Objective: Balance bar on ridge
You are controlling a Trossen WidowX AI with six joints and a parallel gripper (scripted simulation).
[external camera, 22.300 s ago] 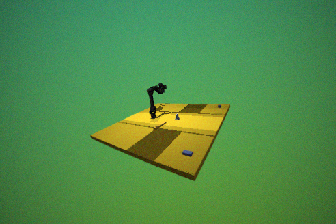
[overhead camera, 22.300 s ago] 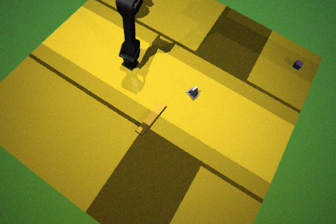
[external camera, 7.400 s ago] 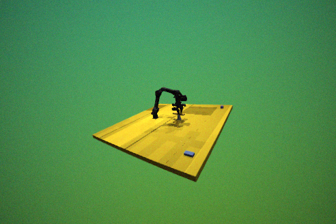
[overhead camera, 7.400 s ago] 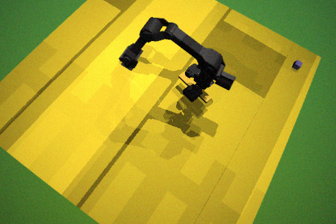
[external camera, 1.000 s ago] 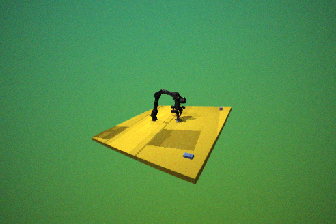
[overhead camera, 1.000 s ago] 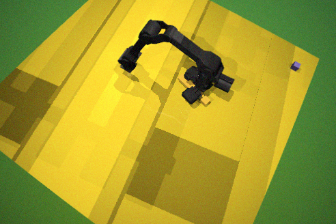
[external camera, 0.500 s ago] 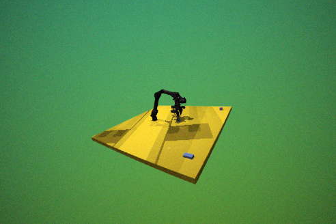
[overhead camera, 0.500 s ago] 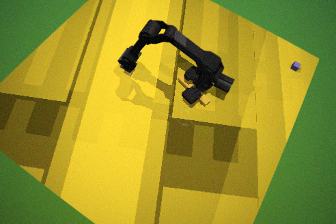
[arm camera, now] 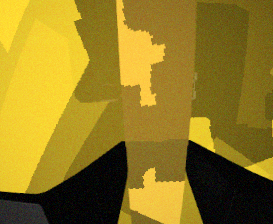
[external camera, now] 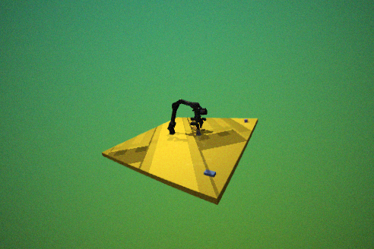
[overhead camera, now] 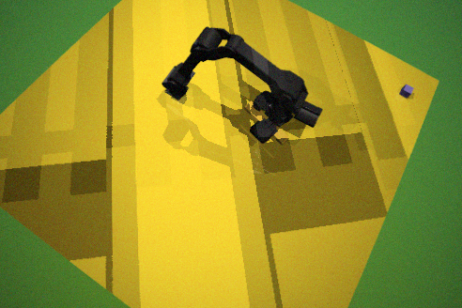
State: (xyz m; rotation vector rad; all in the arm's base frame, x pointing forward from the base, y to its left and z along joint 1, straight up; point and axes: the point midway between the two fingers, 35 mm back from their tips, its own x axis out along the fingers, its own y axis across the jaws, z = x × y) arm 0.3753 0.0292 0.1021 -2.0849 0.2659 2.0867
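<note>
The flat tan bar lies 30 mm behind my gripper tip and 10 mm to the left of it. Round my gripper tip: blue flat block: 530 mm to the right, 360 mm ahead, 60 mm below; purple cube: 470 mm to the left, 360 mm ahead, 50 mm below.
</note>
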